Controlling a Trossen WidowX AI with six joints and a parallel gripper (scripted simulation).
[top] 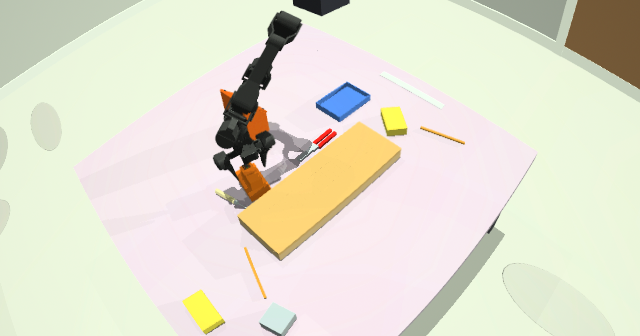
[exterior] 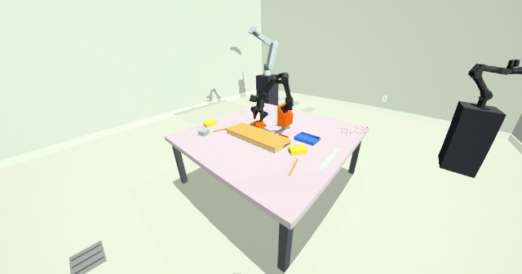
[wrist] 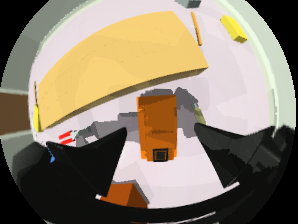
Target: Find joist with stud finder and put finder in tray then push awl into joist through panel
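Now: gripper tip 3 cm past the orange stud finder, 1 cm to the right of it and 2 cm above it. Also, from my gripper tip: blue tray 6 cm behind, 46 cm to the left, 5 cm below; then grey block 39 cm ahead, 26 cm to the right, 5 cm below; then awl 9 cm to the right, 6 cm below.
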